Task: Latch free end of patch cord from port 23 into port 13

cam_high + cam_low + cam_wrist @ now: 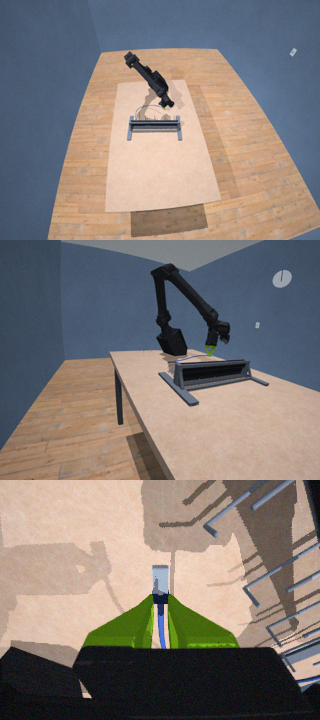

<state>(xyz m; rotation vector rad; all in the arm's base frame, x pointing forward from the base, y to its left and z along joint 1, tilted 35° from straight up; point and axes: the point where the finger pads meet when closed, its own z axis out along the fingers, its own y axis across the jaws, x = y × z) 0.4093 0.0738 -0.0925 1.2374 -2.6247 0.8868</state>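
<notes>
Now: the plug 10 mm ahead of my hand and 20 mm to the left of it.
</notes>
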